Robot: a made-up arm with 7 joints.
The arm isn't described. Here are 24 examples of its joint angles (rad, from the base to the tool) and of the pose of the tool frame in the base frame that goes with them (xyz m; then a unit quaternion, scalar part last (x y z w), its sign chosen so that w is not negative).
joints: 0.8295 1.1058 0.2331 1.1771 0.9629 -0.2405 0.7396
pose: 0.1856 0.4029 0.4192 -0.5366 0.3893 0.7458 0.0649
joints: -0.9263 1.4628 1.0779 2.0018 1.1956 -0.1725 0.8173
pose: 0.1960 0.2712 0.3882 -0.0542 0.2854 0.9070 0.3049
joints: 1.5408 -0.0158 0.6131 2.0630 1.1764 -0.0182 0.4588
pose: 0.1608 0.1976 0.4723 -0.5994 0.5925 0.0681 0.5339
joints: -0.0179 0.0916 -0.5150 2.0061 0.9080 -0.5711 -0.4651
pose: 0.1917 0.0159 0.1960 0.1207 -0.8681 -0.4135 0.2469
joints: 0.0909 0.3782 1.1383 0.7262 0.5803 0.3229 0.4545
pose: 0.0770 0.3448 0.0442 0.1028 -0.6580 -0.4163 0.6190
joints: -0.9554 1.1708 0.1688 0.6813 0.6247 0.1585 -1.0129
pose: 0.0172 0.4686 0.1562 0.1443 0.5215 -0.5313 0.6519
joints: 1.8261 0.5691 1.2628 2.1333 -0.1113 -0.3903 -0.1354
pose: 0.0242 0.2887 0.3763 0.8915 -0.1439 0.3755 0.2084
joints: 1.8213 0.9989 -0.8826 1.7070 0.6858 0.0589 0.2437
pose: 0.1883 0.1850 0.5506 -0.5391 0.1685 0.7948 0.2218
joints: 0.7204 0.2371 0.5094 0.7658 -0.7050 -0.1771 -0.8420
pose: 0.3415 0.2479 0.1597 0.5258 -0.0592 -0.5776 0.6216
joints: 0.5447 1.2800 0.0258 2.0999 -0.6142 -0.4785 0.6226
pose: 0.1583 0.2282 0.4439 -0.4272 -0.5212 0.6827 0.2825
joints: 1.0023 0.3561 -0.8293 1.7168 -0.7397 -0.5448 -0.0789
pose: 0.3016 0.0366 0.3546 -0.6738 0.0197 0.5835 0.4530
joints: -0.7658 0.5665 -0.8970 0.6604 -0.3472 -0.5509 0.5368
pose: -0.1391 0.2314 0.0094 0.6892 0.0905 0.6652 0.2725
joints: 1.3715 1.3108 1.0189 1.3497 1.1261 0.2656 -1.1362
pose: -0.0880 0.3996 0.4721 0.5849 -0.7295 0.1949 0.2962
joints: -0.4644 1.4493 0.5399 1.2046 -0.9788 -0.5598 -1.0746
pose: 0.2036 0.4133 0.3446 -0.6400 -0.4111 0.6335 0.1419
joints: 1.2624 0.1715 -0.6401 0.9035 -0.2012 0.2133 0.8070
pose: 0.4031 0.0729 0.3951 -0.0740 0.0519 0.9810 0.1714
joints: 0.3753 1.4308 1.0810 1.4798 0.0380 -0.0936 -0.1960
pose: 0.0362 0.3613 0.5190 0.8607 0.0647 -0.4014 0.3063
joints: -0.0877 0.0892 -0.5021 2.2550 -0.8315 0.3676 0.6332
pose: 0.1730 0.0385 0.2417 -0.1534 0.1279 0.9705 0.1349
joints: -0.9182 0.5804 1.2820 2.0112 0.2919 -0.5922 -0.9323
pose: 0.0376 0.3049 0.2976 0.8067 -0.0723 -0.4651 0.3574
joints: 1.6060 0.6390 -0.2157 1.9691 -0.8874 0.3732 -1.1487
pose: 0.1414 0.1534 0.5698 0.9356 -0.1102 0.1881 0.2779
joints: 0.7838 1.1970 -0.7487 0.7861 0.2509 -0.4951 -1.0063
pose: 0.2631 0.4011 0.2835 0.6660 0.0493 -0.6264 0.4021
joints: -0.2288 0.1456 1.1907 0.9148 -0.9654 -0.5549 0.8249
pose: -0.0251 0.2820 0.0400 -0.2264 -0.0783 -0.9170 0.3190
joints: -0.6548 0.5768 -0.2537 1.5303 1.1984 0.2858 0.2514
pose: 0.0654 0.1941 0.0445 -0.4324 -0.5377 -0.6033 0.4000
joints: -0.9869 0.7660 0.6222 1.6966 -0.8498 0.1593 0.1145
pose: 0.0708 0.3217 0.1877 -0.0122 0.4719 -0.8657 0.1663
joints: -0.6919 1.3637 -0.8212 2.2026 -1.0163 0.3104 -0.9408
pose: 0.0571 0.1694 0.1403 -0.3947 -0.0842 0.8767 0.2616
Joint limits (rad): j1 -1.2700..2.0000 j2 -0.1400..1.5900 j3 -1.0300..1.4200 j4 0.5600..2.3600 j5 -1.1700..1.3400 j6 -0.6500..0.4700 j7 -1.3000..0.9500
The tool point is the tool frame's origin. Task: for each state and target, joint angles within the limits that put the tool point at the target. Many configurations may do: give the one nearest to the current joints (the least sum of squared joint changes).
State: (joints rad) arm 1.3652 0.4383 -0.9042 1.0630 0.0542 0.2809 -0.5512
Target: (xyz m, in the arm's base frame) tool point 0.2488 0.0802 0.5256
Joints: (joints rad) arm 1.5919 0.5613 -0.7326 1.6902 0.0789 0.2272 -0.4921
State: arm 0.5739 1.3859 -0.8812 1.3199 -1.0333 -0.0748 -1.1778
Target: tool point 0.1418 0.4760 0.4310
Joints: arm 0.9646 1.5900 -0.6097 0.8096 -1.0565 -0.2163 -1.0209
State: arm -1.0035 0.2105 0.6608 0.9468 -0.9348 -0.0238 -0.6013
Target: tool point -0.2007 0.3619 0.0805
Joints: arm -0.9619 0.5124 0.5727 0.5600 -0.9605 0.4612 -1.2295
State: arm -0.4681 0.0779 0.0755 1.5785 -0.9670 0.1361 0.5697
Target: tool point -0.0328 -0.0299 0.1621
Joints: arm -1.2609 -0.0516 -0.7820 2.0982 -1.0439 0.1136 0.5390
